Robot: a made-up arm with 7 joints. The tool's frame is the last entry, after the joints. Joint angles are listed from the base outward. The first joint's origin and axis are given. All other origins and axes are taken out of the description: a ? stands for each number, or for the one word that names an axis. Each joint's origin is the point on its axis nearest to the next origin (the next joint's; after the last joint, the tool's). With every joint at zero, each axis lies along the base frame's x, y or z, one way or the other. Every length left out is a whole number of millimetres.
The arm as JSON. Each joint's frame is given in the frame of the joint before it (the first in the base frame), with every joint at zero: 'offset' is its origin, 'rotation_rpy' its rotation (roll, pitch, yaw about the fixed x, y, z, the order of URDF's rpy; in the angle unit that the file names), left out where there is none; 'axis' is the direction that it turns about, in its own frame. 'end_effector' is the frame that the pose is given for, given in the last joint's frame.
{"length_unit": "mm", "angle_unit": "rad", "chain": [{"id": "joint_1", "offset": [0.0, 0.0, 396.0], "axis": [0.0, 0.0, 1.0]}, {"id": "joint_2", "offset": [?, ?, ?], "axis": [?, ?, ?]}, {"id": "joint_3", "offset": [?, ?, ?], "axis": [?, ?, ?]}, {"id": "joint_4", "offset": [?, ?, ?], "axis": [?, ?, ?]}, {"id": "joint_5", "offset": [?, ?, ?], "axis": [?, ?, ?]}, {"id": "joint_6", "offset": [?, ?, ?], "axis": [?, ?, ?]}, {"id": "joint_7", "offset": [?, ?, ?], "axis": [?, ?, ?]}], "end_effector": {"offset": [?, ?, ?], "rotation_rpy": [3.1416, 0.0, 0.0]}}
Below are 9 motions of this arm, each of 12 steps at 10 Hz.
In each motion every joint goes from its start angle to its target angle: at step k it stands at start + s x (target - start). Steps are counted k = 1, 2, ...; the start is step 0. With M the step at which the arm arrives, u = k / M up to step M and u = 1 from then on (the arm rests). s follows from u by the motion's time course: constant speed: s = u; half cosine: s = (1 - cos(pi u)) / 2; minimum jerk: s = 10 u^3 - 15 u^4 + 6 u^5.
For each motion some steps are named. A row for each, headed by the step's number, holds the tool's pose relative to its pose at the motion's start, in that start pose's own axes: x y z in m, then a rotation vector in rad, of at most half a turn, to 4 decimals.
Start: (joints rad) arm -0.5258 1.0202 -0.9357 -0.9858 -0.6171 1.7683 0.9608
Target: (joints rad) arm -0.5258 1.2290 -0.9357 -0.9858 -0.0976 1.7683 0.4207
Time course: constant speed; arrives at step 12
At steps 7, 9, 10, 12:
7: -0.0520 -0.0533 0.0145 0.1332 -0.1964 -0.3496
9: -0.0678 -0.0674 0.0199 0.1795 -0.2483 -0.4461
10: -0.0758 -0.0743 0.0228 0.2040 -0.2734 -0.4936
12: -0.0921 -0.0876 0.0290 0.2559 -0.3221 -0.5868

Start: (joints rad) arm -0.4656 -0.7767 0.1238 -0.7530 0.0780 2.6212 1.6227
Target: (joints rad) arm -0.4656 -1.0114 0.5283 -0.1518 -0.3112 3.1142 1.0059
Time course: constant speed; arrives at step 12
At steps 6, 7, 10, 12:
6: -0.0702 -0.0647 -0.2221 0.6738 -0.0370 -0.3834
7: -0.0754 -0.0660 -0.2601 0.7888 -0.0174 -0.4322
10: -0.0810 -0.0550 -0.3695 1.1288 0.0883 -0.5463
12: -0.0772 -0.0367 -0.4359 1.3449 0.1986 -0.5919

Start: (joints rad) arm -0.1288 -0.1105 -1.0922 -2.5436 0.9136 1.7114 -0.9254
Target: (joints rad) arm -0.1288 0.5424 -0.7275 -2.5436 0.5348 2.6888 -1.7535
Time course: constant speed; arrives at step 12
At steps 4, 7, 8, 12:
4: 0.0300 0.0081 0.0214 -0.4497 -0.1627 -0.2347
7: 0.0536 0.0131 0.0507 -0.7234 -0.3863 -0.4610
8: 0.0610 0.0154 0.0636 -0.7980 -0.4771 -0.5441
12: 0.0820 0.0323 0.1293 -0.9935 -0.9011 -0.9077

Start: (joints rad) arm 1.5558 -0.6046 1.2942 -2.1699 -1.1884 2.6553 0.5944
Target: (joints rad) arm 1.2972 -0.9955 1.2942 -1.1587 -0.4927 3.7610 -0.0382
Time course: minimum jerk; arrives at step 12
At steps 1, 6, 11, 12:
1: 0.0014 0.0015 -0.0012 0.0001 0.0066 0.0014
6: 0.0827 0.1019 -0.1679 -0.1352 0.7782 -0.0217
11: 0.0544 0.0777 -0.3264 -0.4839 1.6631 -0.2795
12: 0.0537 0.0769 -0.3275 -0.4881 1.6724 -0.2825

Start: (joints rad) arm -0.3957 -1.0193 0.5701 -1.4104 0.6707 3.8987 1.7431
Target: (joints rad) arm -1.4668 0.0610 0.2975 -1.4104 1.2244 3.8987 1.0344
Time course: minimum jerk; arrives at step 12
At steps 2, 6, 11, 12:
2: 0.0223 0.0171 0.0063 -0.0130 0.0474 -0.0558
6: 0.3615 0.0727 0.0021 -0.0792 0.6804 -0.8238
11: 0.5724 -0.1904 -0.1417 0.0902 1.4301 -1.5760
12: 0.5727 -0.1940 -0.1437 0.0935 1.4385 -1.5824

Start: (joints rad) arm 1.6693 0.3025 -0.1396 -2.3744 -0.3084 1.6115 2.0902
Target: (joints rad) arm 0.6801 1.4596 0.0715 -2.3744 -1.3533 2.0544 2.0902
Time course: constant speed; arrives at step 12
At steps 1, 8, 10, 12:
1: -0.0019 -0.0377 0.0365 -0.0417 0.0615 -0.0076
8: -0.0868 -0.1370 0.3409 -0.2530 0.1829 -0.4709
10: -0.1375 -0.1095 0.4045 -0.2480 0.0836 -0.6752
12: -0.1937 -0.0646 0.4399 -0.1991 -0.0773 -0.8765

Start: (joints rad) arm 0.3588 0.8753 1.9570 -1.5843 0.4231 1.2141 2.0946
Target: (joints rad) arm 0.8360 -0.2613 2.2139 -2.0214 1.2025 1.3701 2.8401
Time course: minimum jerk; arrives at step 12
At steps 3, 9, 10, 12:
3: -0.0522 -0.0282 0.0732 -0.0946 0.0756 0.0868
9: -0.0466 -0.0787 0.7069 -0.4171 0.8084 1.0406
10: -0.0156 -0.0719 0.7477 -0.3943 0.8744 1.1384
12: 0.0019 -0.0681 0.7672 -0.3783 0.9080 1.1897

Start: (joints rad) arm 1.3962 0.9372 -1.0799 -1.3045 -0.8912 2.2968 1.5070
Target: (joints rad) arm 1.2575 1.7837 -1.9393 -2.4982 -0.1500 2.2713 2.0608
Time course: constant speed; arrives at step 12
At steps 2, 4, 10, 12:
2: -0.0810 0.0362 0.1140 -0.2861 -0.0618 -0.0072
4: -0.1341 0.1119 0.2091 -0.5905 -0.0593 0.0384
10: -0.1234 0.4242 0.2920 -1.4059 0.3620 0.4624
12: -0.0886 0.5098 0.2464 -1.5787 0.6216 0.6875

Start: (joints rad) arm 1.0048 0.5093 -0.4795 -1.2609 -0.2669 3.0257 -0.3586
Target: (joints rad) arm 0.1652 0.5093 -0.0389 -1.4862 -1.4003 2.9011 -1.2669
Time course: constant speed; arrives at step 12
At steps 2, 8, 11, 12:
2: -0.0452 0.0053 0.0286 -0.0049 -0.1194 -0.2892
8: -0.2044 0.0191 0.0781 0.1540 -0.4426 -1.1249
11: -0.2907 0.0241 0.0792 0.3177 -0.5594 -1.5218
12: -0.3196 0.0254 0.0760 0.3827 -0.5891 -1.6508

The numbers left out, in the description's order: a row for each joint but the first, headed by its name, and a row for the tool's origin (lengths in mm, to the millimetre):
joint_2: xyz 0.0 0.0 0.0, axis 0.0 1.0 0.0
joint_3: xyz 0.0 0.0 309.0, axis 0.0 0.0 1.0
joint_4: xyz 119.0 0.0 0.0, axis 0.0 -1.0 0.0
joint_5: xyz -67.0 0.0 313.0, axis 0.0 0.0 1.0
joint_6: xyz 0.0 0.0 0.0, axis 0.0 -1.0 0.0
joint_7: xyz 132.0 0.0 0.0, axis 0.0 0.0 -1.0
tool: xyz 0.0 0.0 0.0

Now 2 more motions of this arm.
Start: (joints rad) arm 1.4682 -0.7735 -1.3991 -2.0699 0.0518 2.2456 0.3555
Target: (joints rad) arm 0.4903 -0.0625 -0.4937 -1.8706 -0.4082 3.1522 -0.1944
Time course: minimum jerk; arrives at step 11
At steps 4, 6, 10, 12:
4: -0.0612 -0.0866 -0.0952 -0.1637 0.4468 -0.3251
6: -0.1367 -0.1874 -0.1040 -0.4621 0.8306 -0.7746
10: -0.1585 -0.2379 -0.0036 -0.8037 0.9937 -1.3515
12: -0.1582 -0.2378 -0.0017 -0.8076 0.9940 -1.3604

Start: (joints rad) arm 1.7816 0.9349 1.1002 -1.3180 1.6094 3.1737 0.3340
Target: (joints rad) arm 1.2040 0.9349 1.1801 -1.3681 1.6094 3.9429 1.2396
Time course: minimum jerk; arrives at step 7
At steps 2, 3, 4, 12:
2: 0.0173 -0.0320 -0.0403 0.1083 0.1211 0.1553
3: 0.0391 -0.0727 -0.1063 0.3023 0.2813 0.4018
4: 0.0568 -0.1078 -0.1873 0.5715 0.4272 0.6970
12: 0.0673 -0.1361 -0.2984 1.0127 0.5457 1.0938

